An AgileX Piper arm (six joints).
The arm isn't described. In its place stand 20 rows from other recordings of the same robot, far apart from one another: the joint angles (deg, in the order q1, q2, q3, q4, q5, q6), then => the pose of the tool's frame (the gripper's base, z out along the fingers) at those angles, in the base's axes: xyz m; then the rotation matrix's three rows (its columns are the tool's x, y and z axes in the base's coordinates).
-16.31 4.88 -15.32 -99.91 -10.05 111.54 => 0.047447, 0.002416, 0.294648; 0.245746, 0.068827, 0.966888; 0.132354, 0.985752, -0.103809; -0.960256, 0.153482, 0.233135
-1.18 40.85 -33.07 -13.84 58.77 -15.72 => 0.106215, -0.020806, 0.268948; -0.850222, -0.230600, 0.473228; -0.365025, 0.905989, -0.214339; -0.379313, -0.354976, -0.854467
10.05 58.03 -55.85 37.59 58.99 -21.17 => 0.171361, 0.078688, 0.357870; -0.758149, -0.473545, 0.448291; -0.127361, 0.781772, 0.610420; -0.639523, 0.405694, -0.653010
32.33 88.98 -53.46 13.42 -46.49 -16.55 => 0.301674, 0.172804, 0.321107; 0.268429, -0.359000, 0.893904; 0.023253, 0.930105, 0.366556; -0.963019, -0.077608, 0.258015
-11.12 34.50 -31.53 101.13 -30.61 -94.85 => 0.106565, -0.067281, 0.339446; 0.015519, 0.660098, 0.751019; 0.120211, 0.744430, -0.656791; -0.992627, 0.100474, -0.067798
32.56 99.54 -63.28 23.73 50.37 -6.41 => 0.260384, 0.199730, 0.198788; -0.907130, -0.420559, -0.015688; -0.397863, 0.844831, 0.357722; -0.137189, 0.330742, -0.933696
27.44 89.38 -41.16 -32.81 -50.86 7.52 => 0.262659, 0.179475, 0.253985; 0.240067, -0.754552, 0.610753; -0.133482, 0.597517, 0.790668; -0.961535, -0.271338, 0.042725
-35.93 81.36 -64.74 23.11 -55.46 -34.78 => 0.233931, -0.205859, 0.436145; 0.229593, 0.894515, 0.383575; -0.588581, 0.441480, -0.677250; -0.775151, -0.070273, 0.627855
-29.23 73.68 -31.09 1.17 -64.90 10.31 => 0.217912, -0.123865, 0.311055; 0.487402, 0.418612, 0.766292; -0.057924, 0.891157, -0.449982; -0.871254, 0.174935, 0.458599
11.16 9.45 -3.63 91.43 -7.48 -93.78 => 0.070010, 0.001741, 0.224244; -0.014681, -0.064898, 0.997784; -0.044119, 0.996962, 0.064195; -0.998918, -0.043079, -0.017500
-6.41 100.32 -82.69 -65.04 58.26 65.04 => 0.367446, -0.111884, 0.318187; -0.526760, 0.776389, 0.346041; 0.241634, 0.527077, -0.814741; -0.814946, -0.345558, -0.465245
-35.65 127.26 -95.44 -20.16 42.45 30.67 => 0.369015, -0.290726, 0.149099; -0.552295, 0.816716, 0.167168; 0.716236, 0.567482, -0.406165; -0.426586, -0.104591, -0.898379
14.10 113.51 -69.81 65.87 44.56 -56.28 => 0.365772, 0.151957, 0.166006; -0.858330, -0.468454, 0.209334; -0.193997, 0.673985, 0.712818; -0.475011, 0.571223, -0.669380
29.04 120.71 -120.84 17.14 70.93 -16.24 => 0.391755, 0.246502, 0.311178; -0.675452, -0.703867, 0.219853; -0.574956, 0.689384, 0.440653; -0.461724, 0.171235, -0.870339
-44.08 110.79 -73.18 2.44 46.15 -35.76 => 0.272887, -0.260372, 0.167473; -0.970719, 0.177745, 0.161591; 0.160591, 0.980445, -0.113745; -0.178649, -0.084464, -0.980281
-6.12 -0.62 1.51 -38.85 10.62 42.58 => 0.054436, -0.016417, 0.191819; -0.056453, 0.225289, 0.972655; 0.079438, 0.972134, -0.220558; -0.995240, 0.064814, -0.072776
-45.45 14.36 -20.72 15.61 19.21 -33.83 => 0.053053, -0.042408, 0.290027; -0.294620, 0.584040, 0.756371; -0.164149, 0.748808, -0.642139; -0.941411, -0.313344, -0.124744
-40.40 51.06 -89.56 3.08 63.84 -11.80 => 0.082466, -0.064421, 0.523915; -0.371039, 0.554870, 0.744614; 0.078085, 0.817655, -0.570389; -0.925329, -0.153493, -0.346709
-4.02 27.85 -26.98 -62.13 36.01 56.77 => 0.088544, -0.053635, 0.309392; -0.252665, 0.561267, 0.788124; 0.016911, 0.816991, -0.576403; -0.967406, -0.132309, -0.215917
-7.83 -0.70 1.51 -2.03 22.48 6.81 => 0.051370, -0.008308, 0.169852; -0.296787, 0.175138, 0.938746; 0.127625, 0.981494, -0.142765; -0.946377, 0.077437, -0.313647
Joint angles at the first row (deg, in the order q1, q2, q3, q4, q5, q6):
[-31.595 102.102 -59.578 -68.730 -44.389 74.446]
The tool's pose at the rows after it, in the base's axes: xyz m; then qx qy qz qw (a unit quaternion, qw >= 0):
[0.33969 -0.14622 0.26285 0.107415 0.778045 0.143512 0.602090]
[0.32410 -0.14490 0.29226 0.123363 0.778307 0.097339 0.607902]
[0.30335 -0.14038 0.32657 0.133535 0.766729 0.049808 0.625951]
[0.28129 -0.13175 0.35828 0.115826 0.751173 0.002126 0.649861]
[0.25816 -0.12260 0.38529 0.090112 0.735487 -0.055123 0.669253]
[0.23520 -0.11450 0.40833 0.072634 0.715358 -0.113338 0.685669]
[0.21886 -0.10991 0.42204 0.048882 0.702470 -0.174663 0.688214]
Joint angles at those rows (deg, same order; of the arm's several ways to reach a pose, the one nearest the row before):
[-31.595 96.723 -59.579 -69.930 -38.683 76.145]
[-31.595 90.690 -59.577 -73.995 -32.019 80.918]
[-31.596 83.870 -59.580 -78.237 -26.219 85.405]
[-31.595 77.498 -59.579 -82.346 -22.937 86.874]
[-31.595 71.583 -59.545 -87.073 -19.829 87.131]
[-31.595 66.286 -59.544 -90.978 -16.404 86.857]
[-31.596 62.847 -59.544 -95.054 -13.428 85.048]

